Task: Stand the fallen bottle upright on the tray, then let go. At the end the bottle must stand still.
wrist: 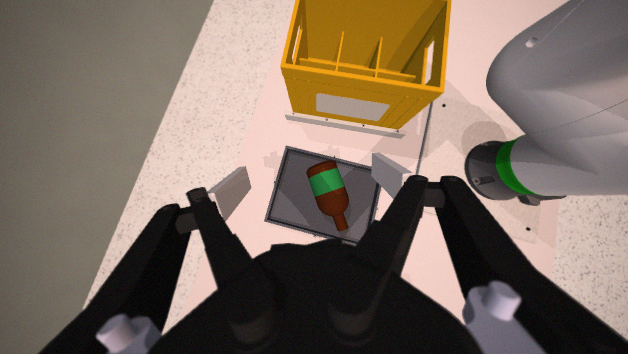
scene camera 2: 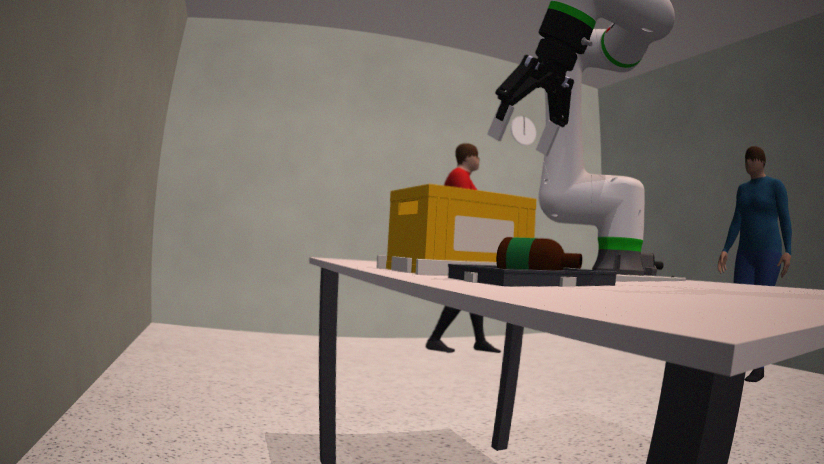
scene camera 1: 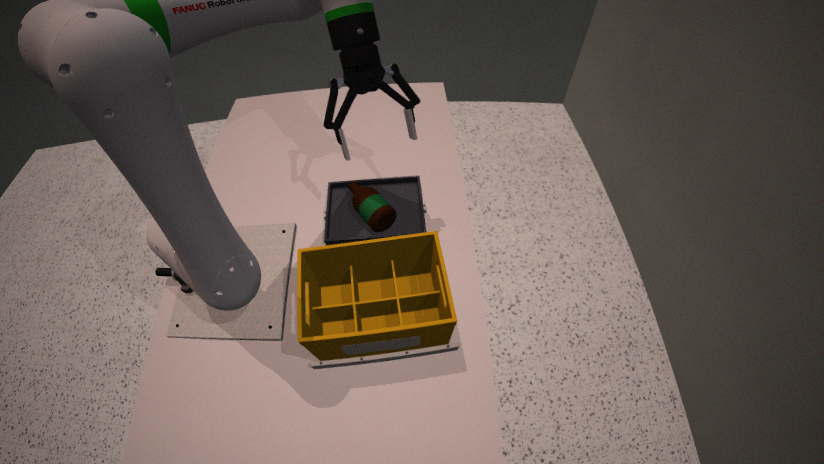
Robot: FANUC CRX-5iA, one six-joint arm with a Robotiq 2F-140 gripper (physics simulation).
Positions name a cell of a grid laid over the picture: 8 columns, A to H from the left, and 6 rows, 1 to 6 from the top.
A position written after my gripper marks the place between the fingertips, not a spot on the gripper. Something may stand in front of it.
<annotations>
my gripper: wrist D3; scene camera 2 F2; scene camera 1 D2
dark grey tray: wrist D4; scene camera 2 E4; scene camera 1 D3
yellow crate: wrist E2; scene camera 2 E3; scene camera 1 D4
</annotations>
